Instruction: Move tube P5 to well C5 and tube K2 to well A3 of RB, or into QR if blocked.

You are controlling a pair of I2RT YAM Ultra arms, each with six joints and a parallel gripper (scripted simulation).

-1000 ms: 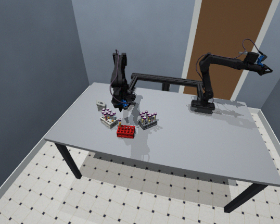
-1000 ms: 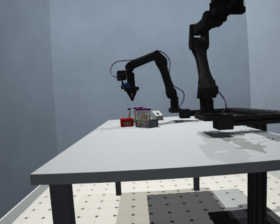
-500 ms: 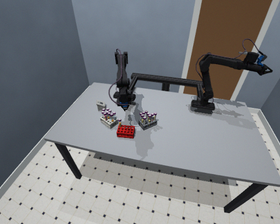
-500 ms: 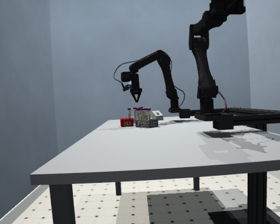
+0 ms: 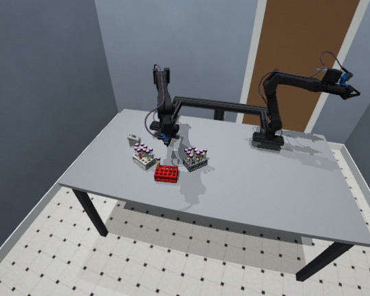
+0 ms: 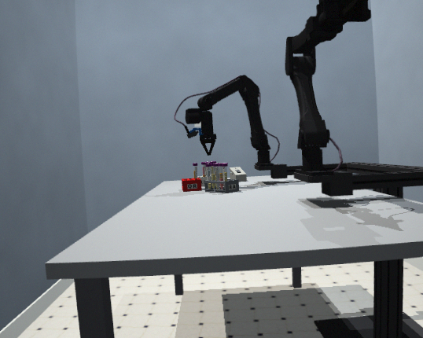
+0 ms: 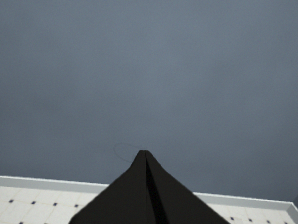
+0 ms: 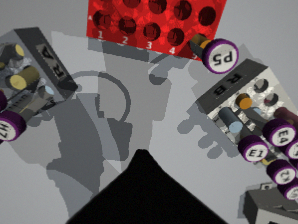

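Observation:
My right hand is 18 cm past the pale box, 30 cm to the left of it and 12 cm above it. From my right hand the other things lie so: grey rack RA 4 cm behind, 16 cm to the left, 14 cm below; red rack QR 9 cm ahead, 1 cm to the left, 14 cm below; white rack RB 16 cm to the right, 14 cm below.

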